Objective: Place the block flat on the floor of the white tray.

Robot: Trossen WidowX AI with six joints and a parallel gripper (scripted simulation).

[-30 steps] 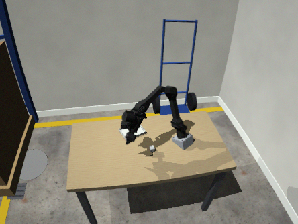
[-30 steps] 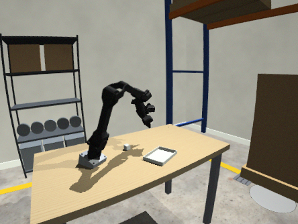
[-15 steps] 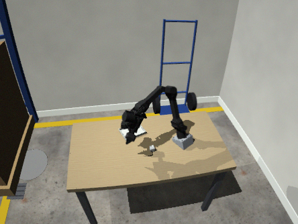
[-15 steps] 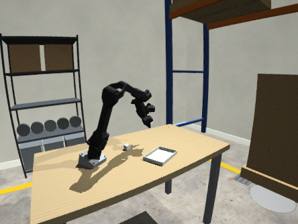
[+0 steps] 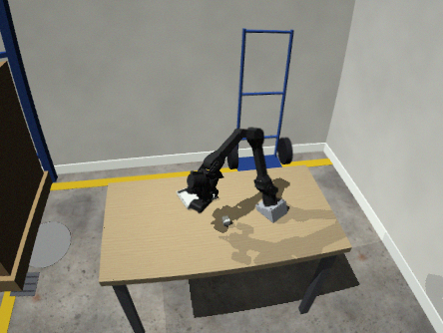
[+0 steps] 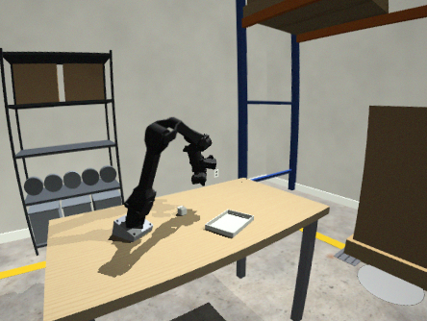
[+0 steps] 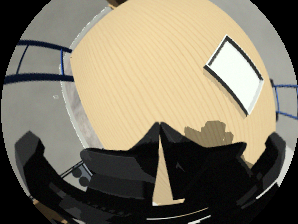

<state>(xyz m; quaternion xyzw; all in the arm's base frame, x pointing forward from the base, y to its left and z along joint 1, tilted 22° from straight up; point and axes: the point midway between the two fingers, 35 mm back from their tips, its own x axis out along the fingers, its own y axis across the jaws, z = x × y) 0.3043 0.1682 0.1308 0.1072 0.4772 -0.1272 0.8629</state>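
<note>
My hand is 120 mm above the small grey block, 110 mm past it and 30 mm to the left of it. From my hand the other things lie so: white tray: 210 mm to the right, 130 mm below, 30 mm ahead.
</note>
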